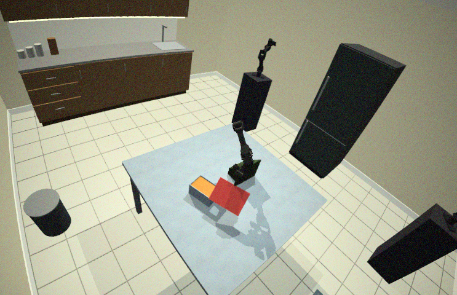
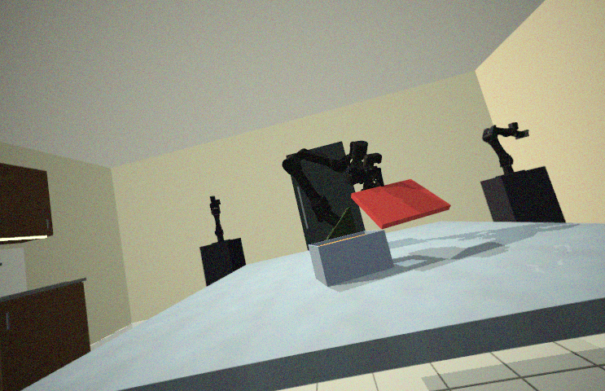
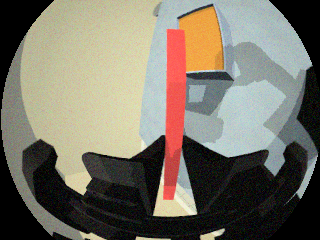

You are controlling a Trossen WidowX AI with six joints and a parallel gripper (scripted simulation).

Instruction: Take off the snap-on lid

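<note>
Now: gripper tip 6 cm short of the red lid, 5 cm above it and 3 cm to the right of it. The rest, counted from my gripper tip: grey storage box: 18 cm below, 17 cm to the right, 12 cm ahead.
</note>
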